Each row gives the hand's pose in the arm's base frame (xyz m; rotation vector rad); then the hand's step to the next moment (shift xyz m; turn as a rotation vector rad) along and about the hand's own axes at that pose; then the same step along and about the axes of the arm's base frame.
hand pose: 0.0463 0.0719 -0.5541 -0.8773 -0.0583 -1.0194
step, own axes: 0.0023 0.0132 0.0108 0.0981 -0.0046 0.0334
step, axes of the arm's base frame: 0.0150 0.0084 0.0001 0.0621 -0.0492 0.0669
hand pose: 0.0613 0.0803 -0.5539 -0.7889 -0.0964 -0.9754
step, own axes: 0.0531 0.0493 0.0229 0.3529 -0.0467 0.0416
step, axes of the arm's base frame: 0.0748 -0.0074 0.0109 0.1796 -0.2366 0.2006
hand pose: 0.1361 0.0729 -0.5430 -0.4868 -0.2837 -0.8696
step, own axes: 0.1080 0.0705 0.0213 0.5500 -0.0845 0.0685
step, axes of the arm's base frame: 0.1212 -0.0217 0.0440 0.2705 -0.3732 0.3191
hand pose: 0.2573 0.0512 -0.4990 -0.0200 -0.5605 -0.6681
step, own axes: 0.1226 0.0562 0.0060 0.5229 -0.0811 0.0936
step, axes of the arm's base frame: 0.1092 -0.0257 0.0751 0.2429 -0.3500 0.3275
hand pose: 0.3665 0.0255 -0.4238 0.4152 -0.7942 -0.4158
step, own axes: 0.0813 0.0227 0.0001 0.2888 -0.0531 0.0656
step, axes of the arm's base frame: 0.0557 -0.0218 0.0596 0.1221 -0.2030 0.1855
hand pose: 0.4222 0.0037 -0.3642 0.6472 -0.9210 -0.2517
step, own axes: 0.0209 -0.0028 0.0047 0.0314 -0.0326 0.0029
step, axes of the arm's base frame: 0.0088 -0.0139 0.0140 0.0185 -0.0414 0.0018
